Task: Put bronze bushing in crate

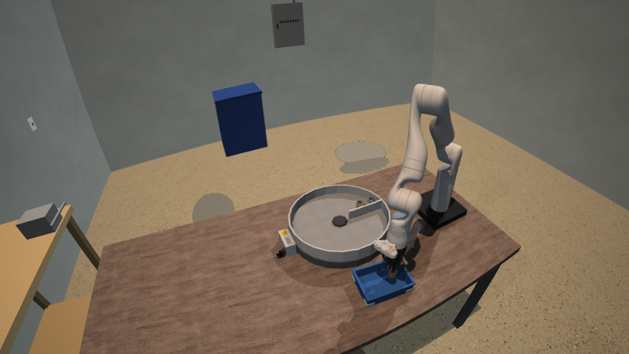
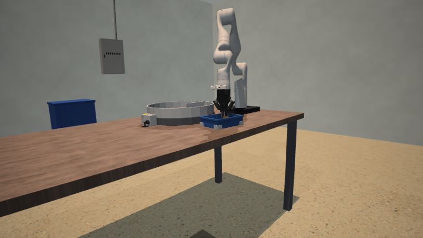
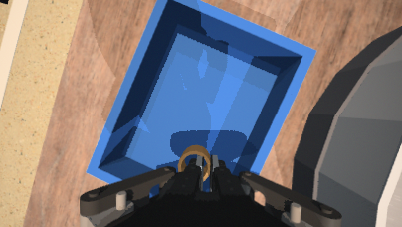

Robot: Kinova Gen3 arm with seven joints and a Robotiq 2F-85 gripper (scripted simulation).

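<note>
Right now my hand is 5 cm short of the blue crate, 3 cm above it and 2 cm to the right of it. Also, from my hand: round grey turning table: 32 cm to the right, 1 cm behind.
</note>
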